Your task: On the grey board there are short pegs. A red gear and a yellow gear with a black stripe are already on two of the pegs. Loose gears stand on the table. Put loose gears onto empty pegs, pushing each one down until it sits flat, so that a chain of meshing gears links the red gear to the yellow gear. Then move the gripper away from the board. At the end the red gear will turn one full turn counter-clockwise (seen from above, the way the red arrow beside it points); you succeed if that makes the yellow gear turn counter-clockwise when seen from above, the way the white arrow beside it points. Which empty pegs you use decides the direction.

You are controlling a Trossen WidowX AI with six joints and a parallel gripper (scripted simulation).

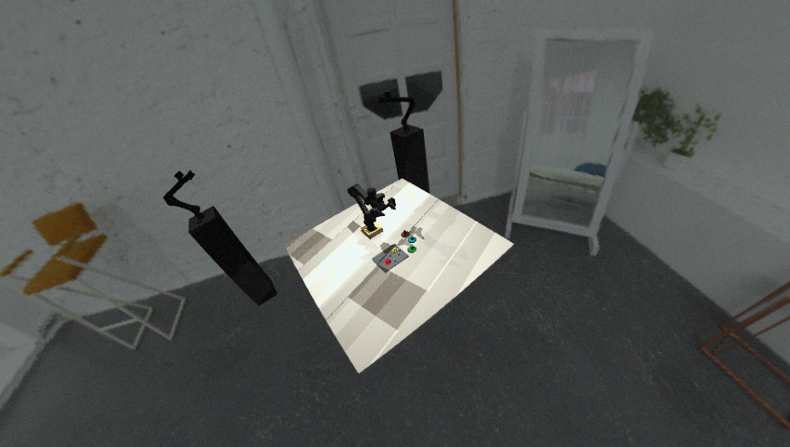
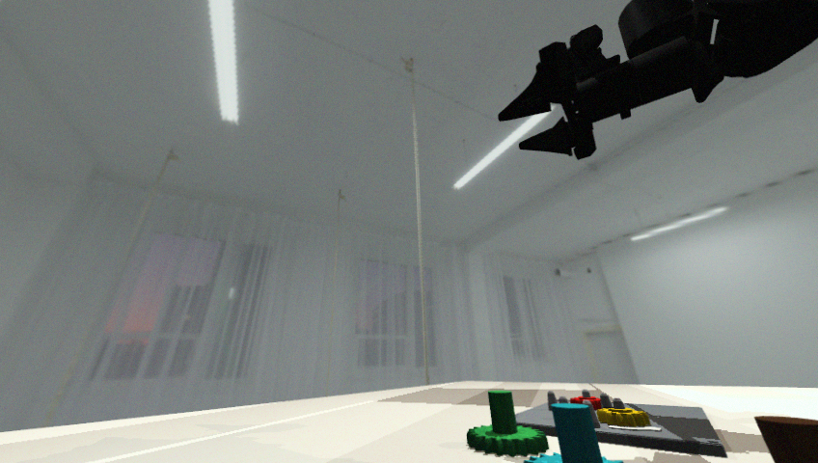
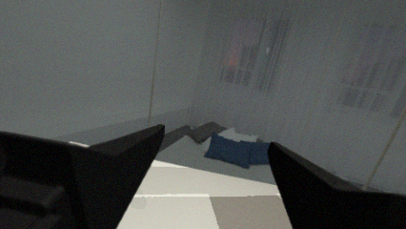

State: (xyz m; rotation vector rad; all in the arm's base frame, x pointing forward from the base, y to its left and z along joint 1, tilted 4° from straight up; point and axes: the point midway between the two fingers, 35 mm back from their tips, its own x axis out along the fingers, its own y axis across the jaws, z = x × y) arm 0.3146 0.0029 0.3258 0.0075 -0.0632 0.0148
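Now: the green gear 37 cm below my gripper tip, 8 cm to the left of it and 4 cm ahead of it. Round my gripper tip: yellow gear: 37 cm below, 4 cm behind, 2 cm to the right; red gear: 37 cm below, 11 cm to the right, 1 cm ahead; grey board: 38 cm below, 8 cm to the right, 2 cm behind.
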